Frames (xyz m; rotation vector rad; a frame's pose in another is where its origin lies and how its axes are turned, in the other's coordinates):
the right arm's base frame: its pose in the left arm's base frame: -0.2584 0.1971 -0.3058 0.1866 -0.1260 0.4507
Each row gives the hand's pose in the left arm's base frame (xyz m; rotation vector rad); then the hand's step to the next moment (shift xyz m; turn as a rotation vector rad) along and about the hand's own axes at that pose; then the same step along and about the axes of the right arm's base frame.
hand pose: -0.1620 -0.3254 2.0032 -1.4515 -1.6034 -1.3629
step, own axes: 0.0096 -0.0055 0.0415 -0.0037 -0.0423 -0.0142
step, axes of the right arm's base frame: 0.0179 0.0362 -0.0147 -0.0436 0.0083 -0.0059
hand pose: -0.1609 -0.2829 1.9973 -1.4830 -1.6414 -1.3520
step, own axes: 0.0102 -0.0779 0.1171 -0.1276 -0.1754 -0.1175
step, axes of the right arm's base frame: -0.0036 0.1190 -0.0755 -0.2217 -0.0705 -0.0821
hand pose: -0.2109 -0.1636 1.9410 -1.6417 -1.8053 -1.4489
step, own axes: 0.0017 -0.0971 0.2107 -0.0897 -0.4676 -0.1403
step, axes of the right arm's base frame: 0.0531 0.1461 -0.1722 -0.4613 0.0818 -0.1641
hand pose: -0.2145 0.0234 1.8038 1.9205 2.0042 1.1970
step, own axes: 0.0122 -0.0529 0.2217 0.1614 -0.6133 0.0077
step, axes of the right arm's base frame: 0.0955 0.0386 -0.2037 -0.4147 0.3739 -0.3008
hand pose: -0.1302 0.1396 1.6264 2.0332 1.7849 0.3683
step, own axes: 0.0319 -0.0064 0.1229 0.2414 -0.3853 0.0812
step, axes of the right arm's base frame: 0.0374 -0.0270 -0.1185 -0.1698 0.3122 -0.2949
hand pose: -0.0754 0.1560 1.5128 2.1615 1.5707 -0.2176
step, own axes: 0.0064 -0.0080 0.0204 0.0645 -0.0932 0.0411
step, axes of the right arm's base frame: -0.0066 -0.0038 -0.0215 -0.0419 0.0662 -0.0916
